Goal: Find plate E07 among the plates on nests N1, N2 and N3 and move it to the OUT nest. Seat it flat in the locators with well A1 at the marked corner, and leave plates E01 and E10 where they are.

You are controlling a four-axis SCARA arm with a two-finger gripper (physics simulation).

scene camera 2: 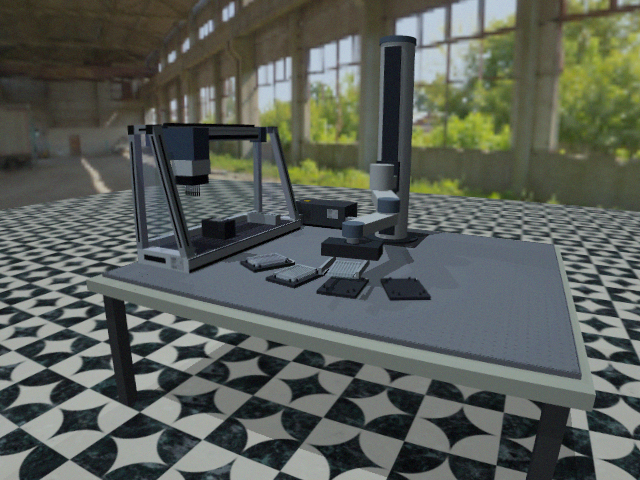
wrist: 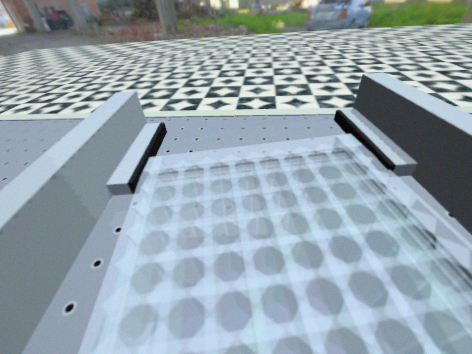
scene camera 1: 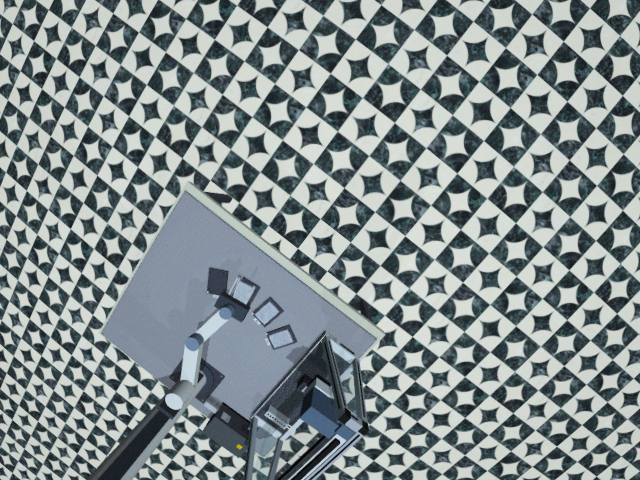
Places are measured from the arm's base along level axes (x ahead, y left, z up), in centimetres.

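Where they show: gripper, between the fingertips: (scene camera 2: 338,273) (wrist: 249,104) (scene camera 1: 246,281); arm's base, origin of its link: (scene camera 2: 390,239).
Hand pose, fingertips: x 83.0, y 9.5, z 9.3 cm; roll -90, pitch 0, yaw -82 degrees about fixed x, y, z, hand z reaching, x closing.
Things, the pixels of their top centre, and the offset from my fingertips. "spot": a spot on its surface instead. Level surfaces: height alone.
- clear multi-well plate, centre of its top: (wrist: 311,324) (scene camera 2: 344,266) (scene camera 1: 241,294) dx -8.6, dy -1.6, dz -0.7 cm
- framed machine, a spot on its surface: (scene camera 2: 178,206) spot: dx -0.2, dy -59.5, dz +14.5 cm
- dark block, a spot on its surface: (scene camera 2: 218,228) spot: dx -26.5, dy -64.1, dz +1.2 cm
- table, height of its surface: dz -8.0 cm
- dark box, a spot on its surface: (scene camera 2: 328,212) spot: dx -86.4, dy -43.2, dz +0.0 cm
My gripper (wrist: 249,104) is shut on a clear multi-well plate (scene camera 1: 244,291) (scene camera 2: 346,269) (wrist: 260,240), which it holds level. In scene camera 2 the plate is above and just behind a bare dark nest (scene camera 2: 342,287); in scene camera 1 it overlaps that nest. Another bare dark nest (scene camera 1: 217,280) (scene camera 2: 405,288) is beside it. One plate (scene camera 1: 267,311) (scene camera 2: 295,272) sits on the nest on the other side, and another plate (scene camera 1: 281,337) (scene camera 2: 267,259) sits on the nest nearest the framed machine. No plate label, nest label or A1 corner mark is legible.
The framed machine (scene camera 1: 325,356) (scene camera 2: 178,206) with a dark block (scene camera 2: 218,228) inside stands at one end of the table (scene camera 1: 155,289) (scene camera 2: 465,310). A dark box (scene camera 1: 227,429) (scene camera 2: 328,212) stands between the machine and the arm's tall column (scene camera 2: 405,129).
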